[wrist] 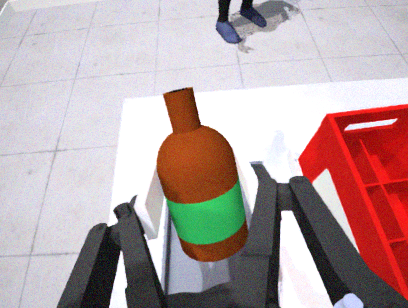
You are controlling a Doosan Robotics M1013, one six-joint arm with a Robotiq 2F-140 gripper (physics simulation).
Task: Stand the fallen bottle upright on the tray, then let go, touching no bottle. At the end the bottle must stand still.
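Frame: origin at the arm's base, x right, y ahead, z up, level; metres.
Seen in the pictures: gripper, fingertip midpoint: (197,168).
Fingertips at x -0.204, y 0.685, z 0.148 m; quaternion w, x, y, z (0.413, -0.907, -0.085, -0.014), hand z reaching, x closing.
A point is followed by its place in that frame.
A brown bottle (197,160) @(x -0.201, y 0.673, z 0.189 m) with a green label is between the two finger pads in the wrist view. Its neck points to the top of the view and leans a little left; the dark mouth shows as a thin ellipse. My gripper (197,168) @(x -0.204, y 0.685, z 0.148 m) is shut on this bottle, with a pale pad on either side of its body. The grey tray (184,276) @(x -0.249, y 0.593, z -0.101 m) shows behind and below the bottle's base, partly hidden by the bottle and the fingers. Whether the base touches the tray cannot be told.
A red crate (327,150) @(x -0.010, y 0.752, z 0.031 m) with compartments stands on the white table (145,117) @(x -0.340, y 0.944, z -0.107 m) to the right of the bottle. The table's left and far edges show, with tiled floor (75,120) beyond. A person's blue shoes (228,32) are on the floor at the top.
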